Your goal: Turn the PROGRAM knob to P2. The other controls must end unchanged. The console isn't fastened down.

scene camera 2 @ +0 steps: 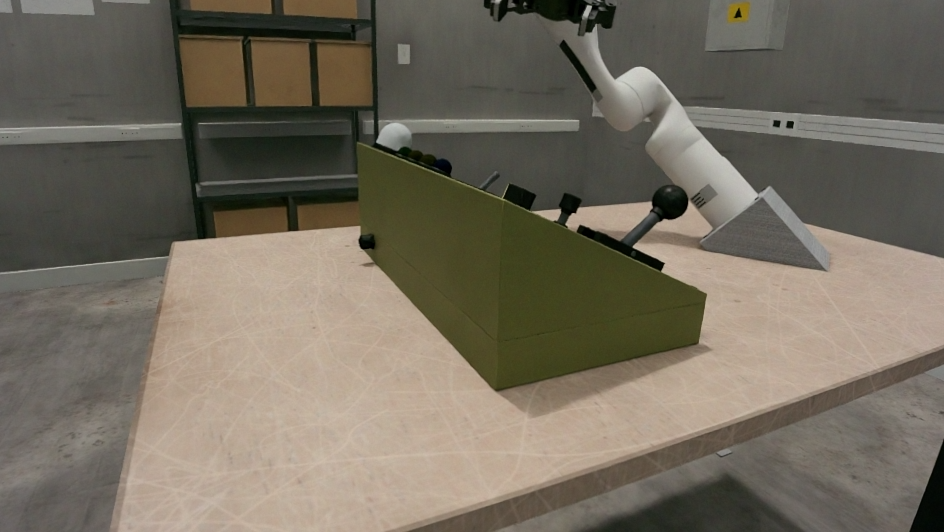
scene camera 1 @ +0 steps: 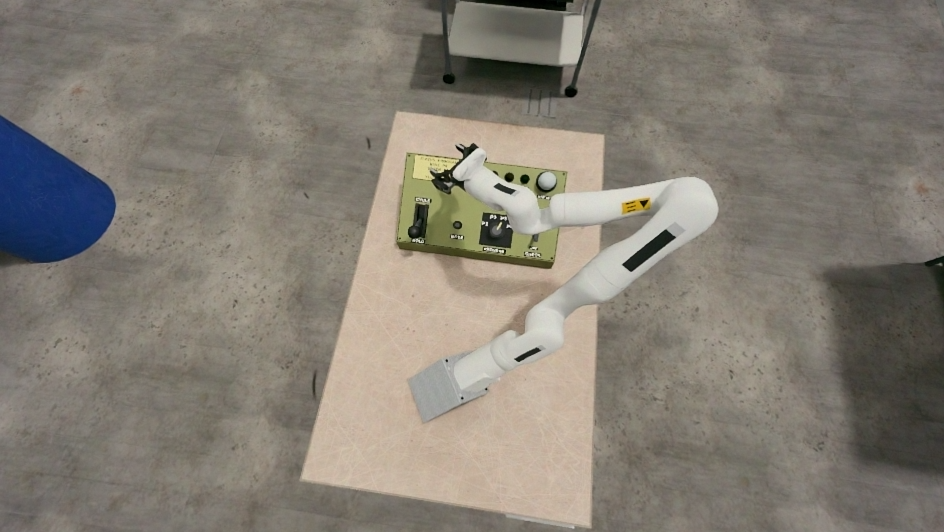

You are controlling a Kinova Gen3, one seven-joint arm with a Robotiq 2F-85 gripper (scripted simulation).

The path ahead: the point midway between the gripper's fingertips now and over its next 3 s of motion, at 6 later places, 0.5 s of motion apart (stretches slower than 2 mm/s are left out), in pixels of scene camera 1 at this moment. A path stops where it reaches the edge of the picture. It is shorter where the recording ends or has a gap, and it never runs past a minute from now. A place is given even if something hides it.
My gripper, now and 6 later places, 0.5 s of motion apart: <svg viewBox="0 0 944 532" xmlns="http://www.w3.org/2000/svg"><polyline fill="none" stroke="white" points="444,158 442,155 440,154 440,153 442,150 438,158 427,196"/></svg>
